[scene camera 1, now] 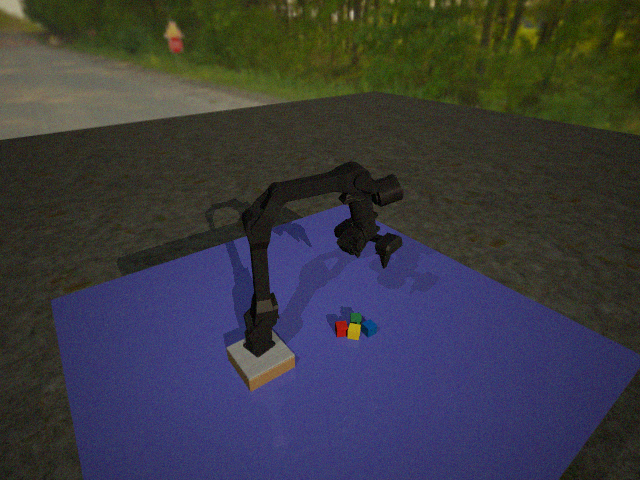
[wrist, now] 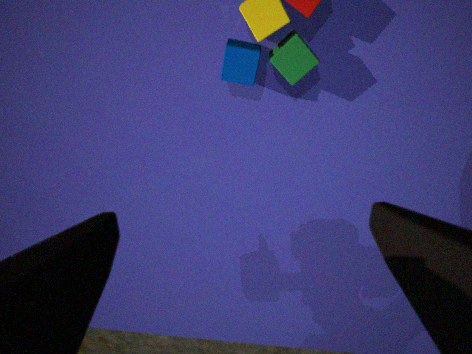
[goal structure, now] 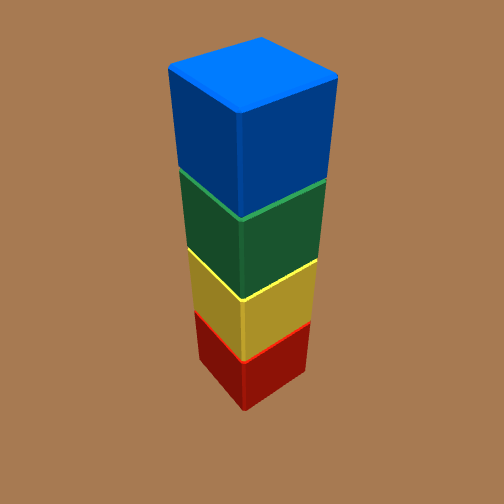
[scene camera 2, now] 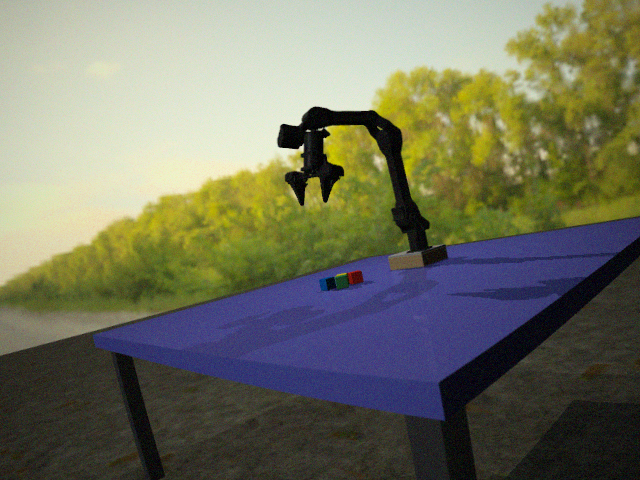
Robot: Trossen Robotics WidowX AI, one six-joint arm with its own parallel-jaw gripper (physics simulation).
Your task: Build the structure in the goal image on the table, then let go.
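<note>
Four small cubes form a loose cluster on the blue-purple table (scene camera 1: 439, 403) (scene camera 2: 392, 341) (wrist: 125, 150). In the wrist view, at the top, the yellow cube (scene camera 1: 354, 331) (wrist: 264, 18) lies between the red cube (scene camera 1: 341, 329) (scene camera 2: 355, 277) (wrist: 305, 5) and the blue cube (scene camera 1: 369, 328) (scene camera 2: 326, 283) (wrist: 241, 63). The green cube (scene camera 1: 355, 317) (scene camera 2: 342, 281) (wrist: 294, 59) is right of the blue one, with a gap. Red is partly cut off there. In scene camera 2, yellow is mostly hidden behind green. My gripper (scene camera 1: 370, 260) (scene camera 2: 313, 203) (wrist: 246, 219) is open and empty, high above the table and off to the cubes' side.
The arm stands on a pale block base (scene camera 1: 269, 364) (scene camera 2: 413, 259) near the cubes. Shadows of the arm fall across the table. A table edge shows at the bottom of the wrist view, with ground (wrist: 165, 343) beyond it.
</note>
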